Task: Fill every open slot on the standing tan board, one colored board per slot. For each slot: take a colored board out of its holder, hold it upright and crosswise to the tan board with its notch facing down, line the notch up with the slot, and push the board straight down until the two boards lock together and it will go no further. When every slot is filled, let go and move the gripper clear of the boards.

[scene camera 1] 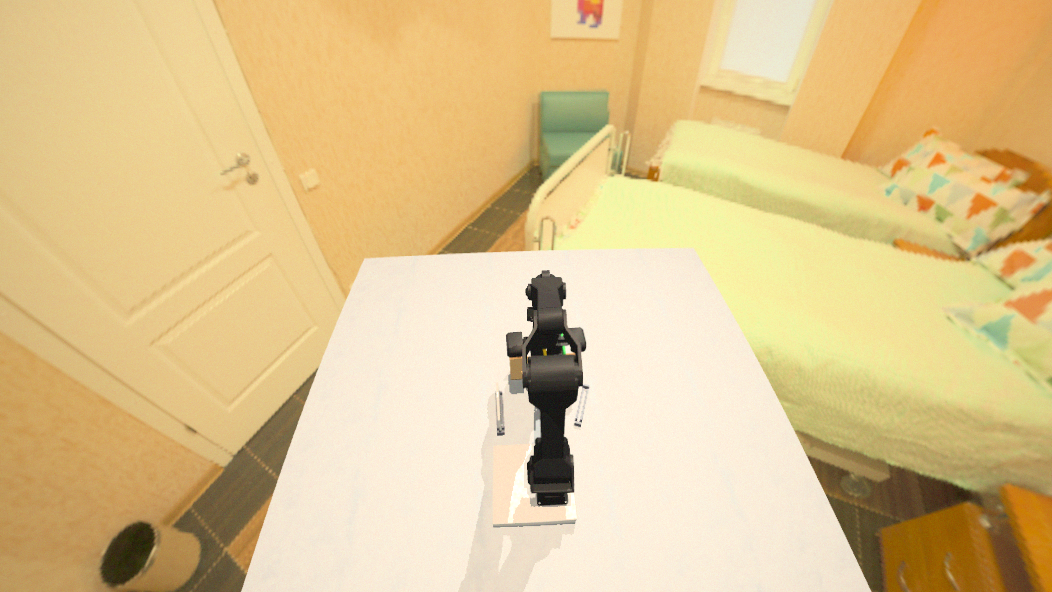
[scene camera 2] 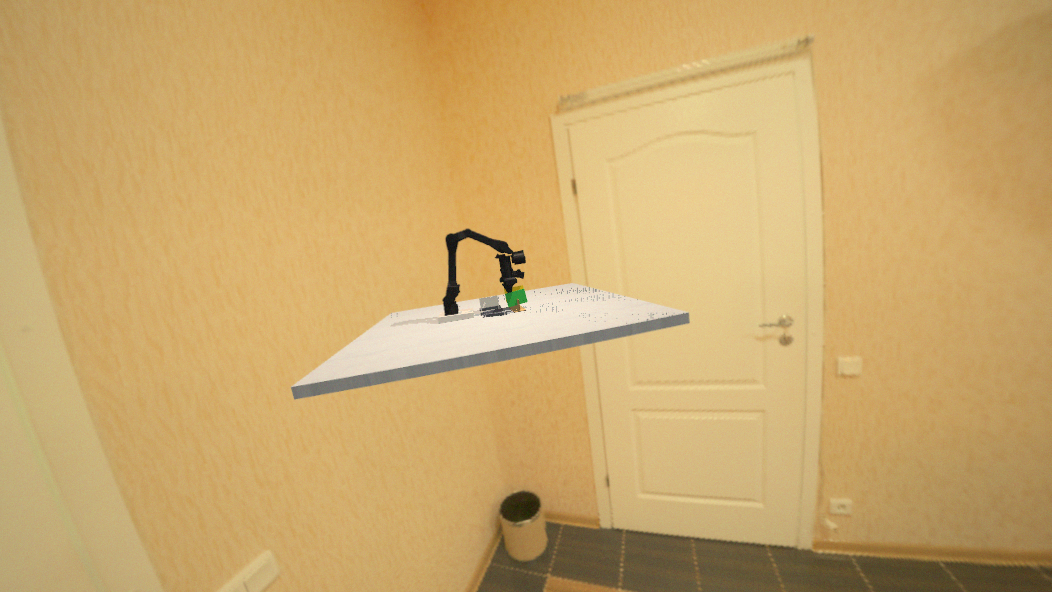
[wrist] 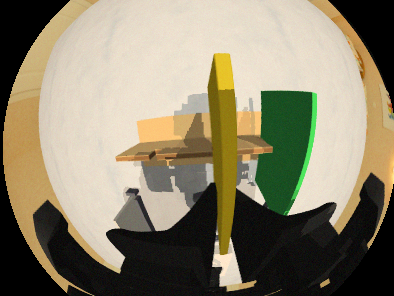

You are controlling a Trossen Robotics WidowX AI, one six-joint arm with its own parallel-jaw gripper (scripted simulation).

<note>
I see my gripper (scene camera 1: 544, 361), a yellow board (wrist: 223, 124), a green board (wrist: 288, 118) and a tan board (wrist: 186, 139).
My gripper also shows in the wrist view (wrist: 218, 187).
</note>
